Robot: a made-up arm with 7 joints. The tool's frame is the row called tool. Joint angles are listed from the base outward. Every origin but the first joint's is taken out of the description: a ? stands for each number. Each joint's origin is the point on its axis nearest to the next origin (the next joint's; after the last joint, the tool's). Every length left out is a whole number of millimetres.
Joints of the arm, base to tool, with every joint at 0 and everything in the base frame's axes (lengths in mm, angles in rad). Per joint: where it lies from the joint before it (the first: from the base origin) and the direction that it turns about. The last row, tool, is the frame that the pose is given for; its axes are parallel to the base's.
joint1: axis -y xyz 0 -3 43
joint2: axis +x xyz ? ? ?
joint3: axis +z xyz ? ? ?
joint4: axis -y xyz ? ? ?
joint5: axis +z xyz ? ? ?
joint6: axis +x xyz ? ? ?
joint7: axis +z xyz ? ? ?
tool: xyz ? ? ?
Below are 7 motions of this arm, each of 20 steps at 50 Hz.
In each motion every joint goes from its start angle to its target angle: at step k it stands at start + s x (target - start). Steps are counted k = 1, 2, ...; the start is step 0. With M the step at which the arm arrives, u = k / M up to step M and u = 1 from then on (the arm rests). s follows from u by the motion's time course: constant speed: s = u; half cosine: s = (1 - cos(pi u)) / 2; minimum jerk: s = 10 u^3 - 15 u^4 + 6 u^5.
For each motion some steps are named. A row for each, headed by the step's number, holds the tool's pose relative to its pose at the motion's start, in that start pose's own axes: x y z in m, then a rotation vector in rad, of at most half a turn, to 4 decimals.
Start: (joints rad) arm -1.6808 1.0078 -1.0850 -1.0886 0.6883 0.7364 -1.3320
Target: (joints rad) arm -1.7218 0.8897 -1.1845 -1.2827 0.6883 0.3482 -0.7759
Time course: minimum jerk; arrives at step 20
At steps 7, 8, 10, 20:
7: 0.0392 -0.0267 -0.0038 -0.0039 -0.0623 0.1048
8: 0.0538 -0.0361 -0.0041 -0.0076 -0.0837 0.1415
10: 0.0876 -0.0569 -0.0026 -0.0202 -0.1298 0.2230
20: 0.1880 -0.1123 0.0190 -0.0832 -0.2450 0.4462

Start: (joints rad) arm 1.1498 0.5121 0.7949 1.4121 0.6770 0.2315 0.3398
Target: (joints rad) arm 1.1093 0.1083 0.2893 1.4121 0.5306 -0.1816 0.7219
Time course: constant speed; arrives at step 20
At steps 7, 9, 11, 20:
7: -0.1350 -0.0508 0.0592 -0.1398 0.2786 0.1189
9: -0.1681 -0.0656 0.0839 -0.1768 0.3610 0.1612
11: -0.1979 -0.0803 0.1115 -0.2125 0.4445 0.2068
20: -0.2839 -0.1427 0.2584 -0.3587 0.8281 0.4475

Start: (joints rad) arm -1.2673 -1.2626 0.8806 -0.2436 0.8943 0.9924 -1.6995
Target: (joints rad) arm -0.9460 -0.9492 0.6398 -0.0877 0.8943 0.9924 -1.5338
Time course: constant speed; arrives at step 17
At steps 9, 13, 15, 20:
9: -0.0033 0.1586 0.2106 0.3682 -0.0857 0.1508
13: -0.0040 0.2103 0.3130 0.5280 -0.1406 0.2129
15: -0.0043 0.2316 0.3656 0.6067 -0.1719 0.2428
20: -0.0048 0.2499 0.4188 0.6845 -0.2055 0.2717

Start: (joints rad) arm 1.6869 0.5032 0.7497 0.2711 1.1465 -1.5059 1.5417
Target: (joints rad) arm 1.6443 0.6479 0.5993 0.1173 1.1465 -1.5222 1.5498
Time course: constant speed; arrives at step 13
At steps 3, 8, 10, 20:
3: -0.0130 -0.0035 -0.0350 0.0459 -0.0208 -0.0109
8: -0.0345 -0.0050 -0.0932 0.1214 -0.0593 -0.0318
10: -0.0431 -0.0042 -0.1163 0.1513 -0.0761 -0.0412
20: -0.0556 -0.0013 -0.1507 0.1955 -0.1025 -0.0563

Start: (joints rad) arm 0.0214 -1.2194 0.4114 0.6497 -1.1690 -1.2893 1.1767
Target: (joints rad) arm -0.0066 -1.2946 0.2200 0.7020 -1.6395 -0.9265 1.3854
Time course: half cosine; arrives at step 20
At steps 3, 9, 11, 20:
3: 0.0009 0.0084 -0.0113 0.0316 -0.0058 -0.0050
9: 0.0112 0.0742 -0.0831 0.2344 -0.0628 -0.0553
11: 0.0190 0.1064 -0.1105 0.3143 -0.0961 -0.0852
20: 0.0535 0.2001 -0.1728 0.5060 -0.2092 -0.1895

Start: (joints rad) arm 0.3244 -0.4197 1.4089 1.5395 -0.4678 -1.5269 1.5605
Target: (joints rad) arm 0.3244 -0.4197 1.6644 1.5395 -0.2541 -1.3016 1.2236
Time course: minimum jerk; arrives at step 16
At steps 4, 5, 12, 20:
4: 0.0047 0.0026 -0.0058 -0.0210 -0.0476 -0.0220
5: 0.0086 0.0046 -0.0102 -0.0352 -0.0835 -0.0381
12: 0.0635 0.0238 -0.0498 -0.1159 -0.4395 -0.1852
20: 0.0741 0.0268 -0.0543 -0.1195 -0.4933 -0.2052

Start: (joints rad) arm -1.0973 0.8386 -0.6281 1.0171 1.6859 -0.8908 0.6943
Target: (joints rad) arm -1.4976 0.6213 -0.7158 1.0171 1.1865 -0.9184 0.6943
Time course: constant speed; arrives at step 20
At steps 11, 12, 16, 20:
11: -0.0444 0.1295 -0.0144 0.2425 0.2421 0.0785
12: -0.0499 0.1398 -0.0125 0.2613 0.2655 0.0870
16: -0.0739 0.1775 -0.0002 0.3310 0.3606 0.1229
20: -0.0999 0.2091 0.0188 0.3914 0.4579 0.1618

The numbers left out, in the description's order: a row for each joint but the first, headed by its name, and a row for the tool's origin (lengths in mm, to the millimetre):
joint2: -294 0 -7
joint3: 0 274 -358
joint4: 11 324 0
joint5: 8 0 -102
joint6: 177 -41 0
joint7: 0 18 -254
tool: -335 -110 0

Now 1 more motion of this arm.
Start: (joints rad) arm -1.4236 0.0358 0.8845 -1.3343 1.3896 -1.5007 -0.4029
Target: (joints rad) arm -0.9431 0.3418 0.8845 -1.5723 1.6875 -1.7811 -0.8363
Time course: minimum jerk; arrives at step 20
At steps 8, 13, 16, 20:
8: 0.0279 -0.0529 -0.0705 -0.1478 -0.1223 -0.1254
13: 0.0764 -0.1313 -0.1601 -0.3209 -0.3297 -0.2699
16: 0.0988 -0.1623 -0.1915 -0.3752 -0.4212 -0.3156
20: 0.1064 -0.1722 -0.2011 -0.3908 -0.4520 -0.3290

